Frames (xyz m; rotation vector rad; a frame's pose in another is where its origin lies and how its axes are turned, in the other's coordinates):
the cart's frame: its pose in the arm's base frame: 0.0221 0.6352 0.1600 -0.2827 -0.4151 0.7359
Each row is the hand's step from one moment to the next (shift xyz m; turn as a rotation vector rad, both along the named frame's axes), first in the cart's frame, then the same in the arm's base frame.
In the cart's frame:
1: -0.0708 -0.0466 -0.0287 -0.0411 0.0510 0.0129
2: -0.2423 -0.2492 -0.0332 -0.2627 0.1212 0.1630
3: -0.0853 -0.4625 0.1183 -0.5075 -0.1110 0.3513
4: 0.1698 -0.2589 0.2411 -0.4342 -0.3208 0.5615
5: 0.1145 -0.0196 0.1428 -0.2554 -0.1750 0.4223
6: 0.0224 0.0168 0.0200 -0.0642 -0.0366 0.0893
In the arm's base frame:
1: -0.0066 -0.0854 -0.0259 -0.0633 0.0089 -0.0194
2: 0.0003 -0.3491 0.0036 -0.3211 -0.0803 0.0269
3: 0.1605 -0.3752 0.2620 -0.4343 -0.3961 0.2186
4: 0.1544 -0.0402 0.3585 -0.3588 -0.4720 0.5052
5: 0.0221 0.0808 0.1639 -0.2614 -0.2583 0.3730
6: -0.0041 0.0296 0.0170 -0.0623 -0.0614 0.0760

